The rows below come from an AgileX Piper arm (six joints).
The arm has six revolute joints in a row. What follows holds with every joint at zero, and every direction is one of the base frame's.
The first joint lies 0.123 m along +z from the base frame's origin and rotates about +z.
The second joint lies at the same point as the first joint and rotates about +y.
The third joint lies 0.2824 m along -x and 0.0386 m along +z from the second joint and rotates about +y.
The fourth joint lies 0.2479 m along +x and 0.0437 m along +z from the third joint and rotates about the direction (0.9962, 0, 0.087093).
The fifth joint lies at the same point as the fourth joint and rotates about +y.
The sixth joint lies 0.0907 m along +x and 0.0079 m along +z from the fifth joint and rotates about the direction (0.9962, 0, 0.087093).
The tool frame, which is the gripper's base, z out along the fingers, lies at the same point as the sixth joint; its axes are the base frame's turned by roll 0, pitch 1.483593 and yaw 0 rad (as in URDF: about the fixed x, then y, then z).
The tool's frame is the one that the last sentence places.
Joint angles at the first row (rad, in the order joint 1, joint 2, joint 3, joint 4, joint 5, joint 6):
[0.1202, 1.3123, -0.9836, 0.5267, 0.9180, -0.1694]
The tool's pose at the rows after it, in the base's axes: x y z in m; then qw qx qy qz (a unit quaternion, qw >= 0):
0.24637, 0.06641, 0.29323, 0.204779, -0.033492, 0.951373, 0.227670
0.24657, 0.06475, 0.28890, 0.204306, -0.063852, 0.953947, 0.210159
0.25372, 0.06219, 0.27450, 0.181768, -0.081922, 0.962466, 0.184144
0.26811, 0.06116, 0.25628, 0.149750, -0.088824, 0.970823, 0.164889
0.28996, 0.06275, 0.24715, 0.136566, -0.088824, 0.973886, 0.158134
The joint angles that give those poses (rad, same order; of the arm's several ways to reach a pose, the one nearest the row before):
[0.1205, 1.3123, -0.9836, 0.5257, 0.9180, -0.1865]
[0.1205, 1.3185, -0.9772, 0.4988, 0.9190, -0.2396]
[0.1205, 1.3662, -0.9755, 0.4458, 0.9200, -0.2599]
[0.1205, 1.4498, -0.9948, 0.4038, 0.9210, -0.2627]
[0.1205, 1.5417, -1.0598, 0.3883, 0.9200, -0.2587]

